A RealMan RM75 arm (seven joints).
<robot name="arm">
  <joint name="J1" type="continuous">
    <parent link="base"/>
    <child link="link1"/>
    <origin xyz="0 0 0.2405"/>
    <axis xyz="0 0 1"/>
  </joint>
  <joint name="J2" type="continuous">
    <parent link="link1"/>
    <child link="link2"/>
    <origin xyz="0 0 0"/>
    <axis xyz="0 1 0"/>
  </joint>
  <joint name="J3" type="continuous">
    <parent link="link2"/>
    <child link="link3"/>
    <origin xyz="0 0 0.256"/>
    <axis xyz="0 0 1"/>
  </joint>
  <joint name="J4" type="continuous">
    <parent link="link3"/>
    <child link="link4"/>
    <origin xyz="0 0 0"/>
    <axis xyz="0 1 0"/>
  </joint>
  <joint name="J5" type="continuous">
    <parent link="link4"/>
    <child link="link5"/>
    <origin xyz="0 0 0.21"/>
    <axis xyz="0 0 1"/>
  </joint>
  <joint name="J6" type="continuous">
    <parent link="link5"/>
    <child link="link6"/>
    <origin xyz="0 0 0"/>
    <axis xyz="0 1 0"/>
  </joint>
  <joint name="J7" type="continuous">
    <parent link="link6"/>
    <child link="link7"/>
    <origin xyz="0 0 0.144"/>
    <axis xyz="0 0 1"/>
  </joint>
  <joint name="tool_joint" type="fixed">
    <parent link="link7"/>
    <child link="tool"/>
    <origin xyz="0 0 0"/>
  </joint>
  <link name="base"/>
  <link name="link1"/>
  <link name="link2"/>
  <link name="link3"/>
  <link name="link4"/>
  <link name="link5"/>
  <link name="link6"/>
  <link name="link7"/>
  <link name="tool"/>
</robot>
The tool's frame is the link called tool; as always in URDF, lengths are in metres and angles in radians. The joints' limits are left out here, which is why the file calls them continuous.
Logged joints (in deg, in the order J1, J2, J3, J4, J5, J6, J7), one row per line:
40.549 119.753 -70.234 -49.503 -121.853 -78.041 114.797
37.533 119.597 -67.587 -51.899 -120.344 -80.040 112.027
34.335 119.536 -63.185 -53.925 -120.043 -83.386 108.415
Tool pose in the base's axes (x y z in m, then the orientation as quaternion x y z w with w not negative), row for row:
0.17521 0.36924 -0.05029 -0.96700 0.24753 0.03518 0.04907
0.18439 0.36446 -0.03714 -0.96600 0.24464 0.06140 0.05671
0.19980 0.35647 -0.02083 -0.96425 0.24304 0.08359 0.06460
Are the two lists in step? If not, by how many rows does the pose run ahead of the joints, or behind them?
They are in step.
